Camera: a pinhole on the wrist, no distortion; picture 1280 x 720 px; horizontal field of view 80.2 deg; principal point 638.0 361.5 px. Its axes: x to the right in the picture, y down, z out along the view. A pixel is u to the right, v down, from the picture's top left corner.
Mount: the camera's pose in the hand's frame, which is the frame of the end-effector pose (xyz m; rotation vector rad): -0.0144 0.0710 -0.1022 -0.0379 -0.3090 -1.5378
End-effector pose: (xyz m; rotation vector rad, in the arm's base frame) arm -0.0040 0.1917 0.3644 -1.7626 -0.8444 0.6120
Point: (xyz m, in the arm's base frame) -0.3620 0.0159 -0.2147
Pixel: 234 49
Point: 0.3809 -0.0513 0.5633
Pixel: behind the camera
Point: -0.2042 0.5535 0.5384
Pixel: outside the picture
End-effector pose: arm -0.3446 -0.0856 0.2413 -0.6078 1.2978 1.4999
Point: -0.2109 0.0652 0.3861
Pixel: 1110 224
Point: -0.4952 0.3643 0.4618
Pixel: 538 551
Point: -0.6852 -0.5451 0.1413
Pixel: behind the camera
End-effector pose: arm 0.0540 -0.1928 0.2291 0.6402 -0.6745 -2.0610
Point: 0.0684 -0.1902 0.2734
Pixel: 1050 470
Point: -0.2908 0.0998 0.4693
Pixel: 1189 337
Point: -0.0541 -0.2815 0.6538
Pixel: 498 597
